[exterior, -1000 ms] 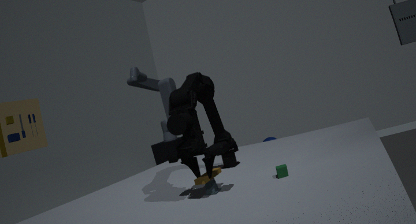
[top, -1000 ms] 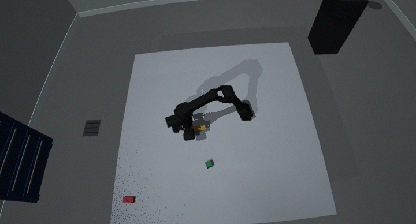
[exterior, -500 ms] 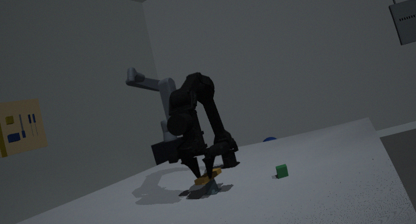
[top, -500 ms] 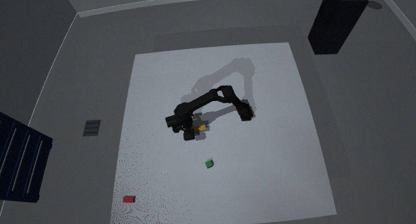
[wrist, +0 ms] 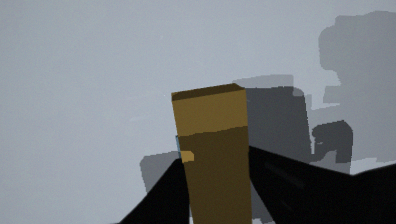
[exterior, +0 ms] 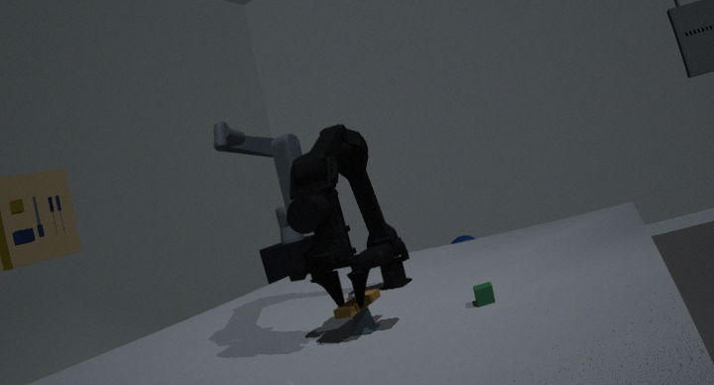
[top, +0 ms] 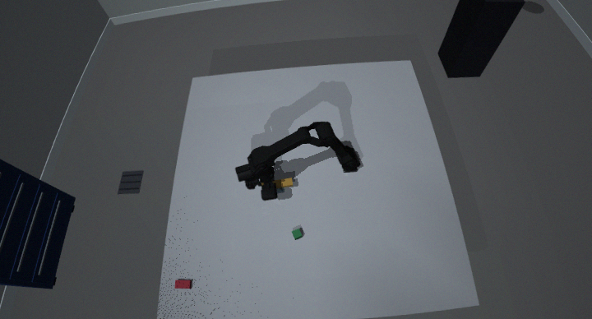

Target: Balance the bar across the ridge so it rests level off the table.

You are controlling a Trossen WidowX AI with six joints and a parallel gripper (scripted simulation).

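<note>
The yellow bar lies 3 cm behind my gripper tip. Also, from my gripper tip: green cube (10 cm behind, 21 cm to the left, 4 cm below); then red block (38 cm ahead, 41 cm to the left, 5 cm below).
</note>
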